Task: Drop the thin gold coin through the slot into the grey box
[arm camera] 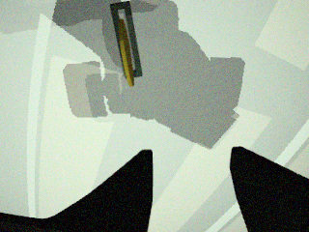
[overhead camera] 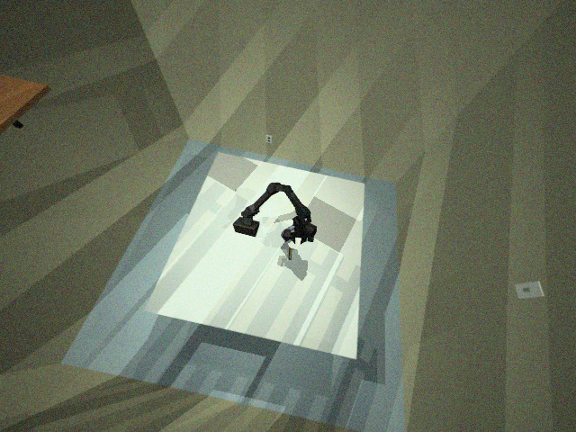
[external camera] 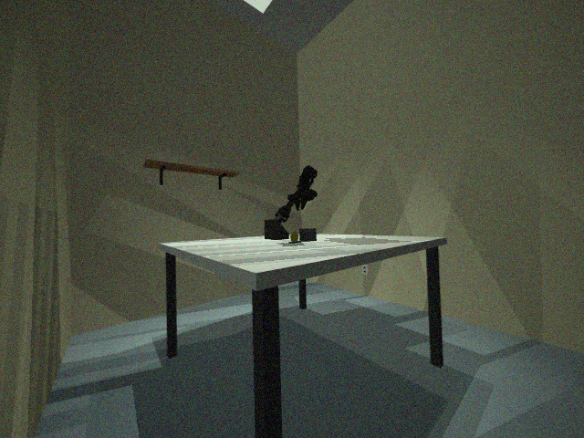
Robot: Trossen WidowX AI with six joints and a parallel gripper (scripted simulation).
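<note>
My gripper tip is 3 cm past the gold coin, 2 cm to the left of it and 15 cm above it.
</note>
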